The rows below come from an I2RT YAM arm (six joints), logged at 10 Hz.
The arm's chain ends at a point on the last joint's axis. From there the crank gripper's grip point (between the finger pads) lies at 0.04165 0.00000 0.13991 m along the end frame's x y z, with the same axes.
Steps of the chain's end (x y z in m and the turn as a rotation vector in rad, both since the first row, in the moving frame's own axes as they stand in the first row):
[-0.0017, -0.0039, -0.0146, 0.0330, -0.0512, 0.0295]
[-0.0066, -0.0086, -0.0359, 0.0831, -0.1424, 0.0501]
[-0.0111, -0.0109, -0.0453, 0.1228, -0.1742, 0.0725]
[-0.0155, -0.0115, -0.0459, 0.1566, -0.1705, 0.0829]
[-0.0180, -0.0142, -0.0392, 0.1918, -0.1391, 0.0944]
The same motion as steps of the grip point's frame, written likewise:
[-0.0089, -0.0074, -0.0127, 0.0330, -0.0512, 0.0295]
[-0.0266, -0.0188, -0.0318, 0.0831, -0.1424, 0.0501]
[-0.0354, -0.0263, -0.0411, 0.1228, -0.1742, 0.0725]
[-0.0390, -0.0313, -0.0423, 0.1566, -0.1705, 0.0829]
[-0.0366, -0.0383, -0.0370, 0.1918, -0.1391, 0.0944]

